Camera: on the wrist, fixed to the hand. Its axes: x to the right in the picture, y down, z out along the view.
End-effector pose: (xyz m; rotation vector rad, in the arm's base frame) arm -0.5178 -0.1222 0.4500 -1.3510 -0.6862 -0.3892
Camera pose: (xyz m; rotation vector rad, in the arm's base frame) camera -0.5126 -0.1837 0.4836 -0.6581 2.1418 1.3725
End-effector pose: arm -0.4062 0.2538 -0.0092 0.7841 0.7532 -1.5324
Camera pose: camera -0.4381 0.2954 -0.0561 1.1875 -0.3688 1.5844
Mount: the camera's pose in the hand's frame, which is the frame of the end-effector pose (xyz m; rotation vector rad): 0.0179 -0.0343 -0.0587 -0.0027 -0.9016 -2.9999
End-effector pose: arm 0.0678 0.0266 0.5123 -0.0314 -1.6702 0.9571
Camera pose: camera 0.1253 0.0456 0.5480 2.2467 -0.5088 -1.5248
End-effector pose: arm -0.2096 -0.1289 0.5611 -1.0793 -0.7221 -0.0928
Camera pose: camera -0.1809 -0.1896 0.5821 -0.8879 2.0617 1.7899
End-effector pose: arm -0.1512 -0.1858 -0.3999 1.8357 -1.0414 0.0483
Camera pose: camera -0.0939 -0.1473 -0.3866 -1.2400 -1.7154 2.0377
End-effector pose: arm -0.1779 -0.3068 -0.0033 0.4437 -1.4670 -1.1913
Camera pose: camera -0.1421 -0.3601 -0.0319 -1.0217 -0.0354 1.3523
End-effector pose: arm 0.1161 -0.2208 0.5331 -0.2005 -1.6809 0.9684
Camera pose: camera 0.1725 -0.2038 0.5715 2.2493 -0.6928 -1.4371
